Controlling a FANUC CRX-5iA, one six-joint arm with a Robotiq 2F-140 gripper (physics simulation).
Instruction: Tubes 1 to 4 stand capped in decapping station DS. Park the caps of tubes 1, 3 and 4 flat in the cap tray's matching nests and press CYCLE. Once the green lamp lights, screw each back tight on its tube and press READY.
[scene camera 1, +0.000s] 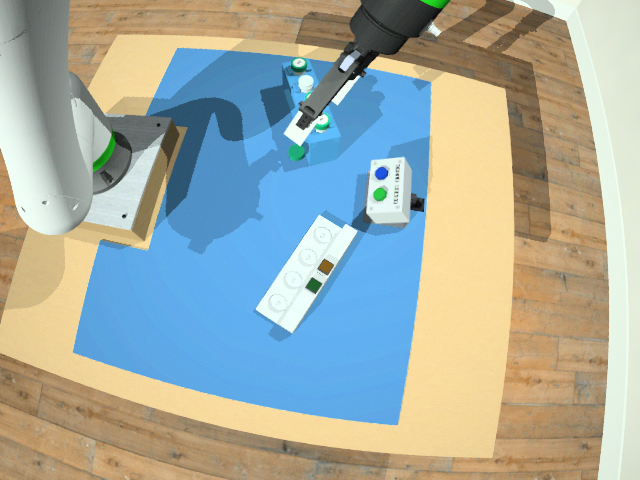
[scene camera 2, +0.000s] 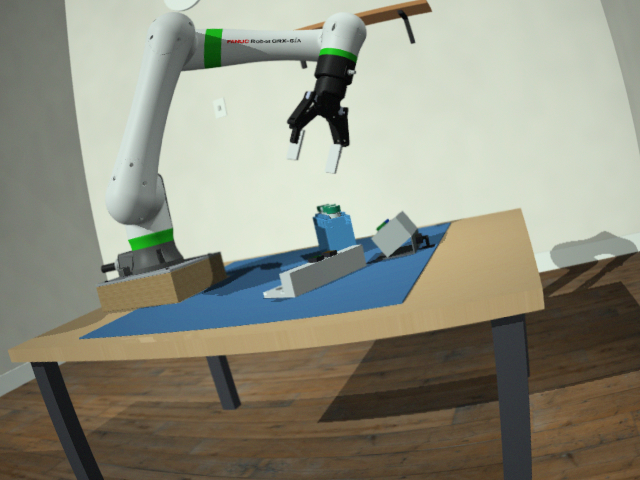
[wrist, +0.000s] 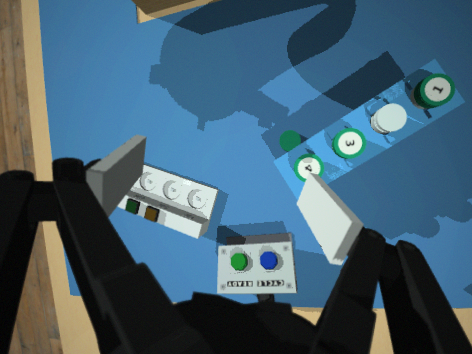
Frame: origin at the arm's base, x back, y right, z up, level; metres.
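Where they show: gripper, fingertip midpoint: (scene camera 2: 311, 166) (wrist: 227, 172); arm's base, origin of the base link: (scene camera 1: 101, 163) (scene camera 2: 158, 267).
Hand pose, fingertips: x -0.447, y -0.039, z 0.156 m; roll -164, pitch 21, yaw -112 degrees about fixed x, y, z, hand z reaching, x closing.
Things, the pixels of their top centre, and the offset from my fingertips. "spot": a spot on its surface instead. Level surfaces: height alone.
- white-capped tube 2, middle of its top: (wrist: 370, 130) (scene camera 1: 309, 89) (scene camera 2: 327, 206) dx +0.023, dy -0.140, dz -0.106 m
- white cap tray, middle of its top: (scene camera 1: 306, 267) (wrist: 144, 195) (scene camera 2: 311, 255) dx -0.016, dy +0.199, dz -0.172 m
- control box, middle of its top: (wrist: 253, 281) (scene camera 1: 394, 181) (scene camera 2: 391, 214) dx -0.159, dy +0.025, dz -0.141 m
- blue CYCLE button, middle of its top: (wrist: 268, 263) (scene camera 1: 382, 171) dx -0.137, dy +0.002, dz -0.150 m
- green READY button, middle of its top: (wrist: 237, 264) (scene camera 1: 381, 192) dx -0.136, dy +0.047, dz -0.150 m
- green disc, middle of its top: (wrist: 289, 140) (scene camera 1: 296, 150) dx +0.036, dy -0.053, dz -0.211 m
- amber-brown square, surface spot: (scene camera 1: 325, 266) (wrist: 150, 213) spot: dx -0.049, dy +0.193, dz -0.172 m
- blue mat, its level: dz -0.225 m
The blue station DS (scene camera 1: 324, 149) (scene camera 2: 336, 233) (wrist: 289, 172) holds green-capped tubes 1 (scene camera 1: 298, 64) (wrist: 437, 90), 3 (wrist: 349, 143) and 4 (scene camera 1: 322, 121) (wrist: 308, 167), and white-capped tube 2 (scene camera 1: 306, 82) (wrist: 390, 118). The white cap tray (scene camera 1: 341, 241) (scene camera 2: 325, 273) (wrist: 182, 226) shows four empty nests in scene camera 1; its dark green square (scene camera 1: 313, 285) (wrist: 132, 205) looks unlit. The control box (scene camera 1: 388, 211) (scene camera 2: 392, 237) (wrist: 255, 276) has a blue CYCLE button (scene camera 1: 381, 173) (wrist: 269, 260) and a green READY button (scene camera 1: 379, 194) (wrist: 239, 261). My gripper (scene camera 1: 321, 112) (scene camera 2: 312, 162) (wrist: 227, 172) is open and empty, high above the station's tube 4 end.
A green disc (scene camera 1: 296, 151) (wrist: 290, 141) shows beside the station's tube 4 end. An amber-brown square (scene camera 1: 325, 266) (wrist: 151, 214) sits on the tray. The robot's base block (scene camera 1: 155, 170) (scene camera 2: 155, 291) stands at the left of the blue mat (scene camera 1: 206, 310).
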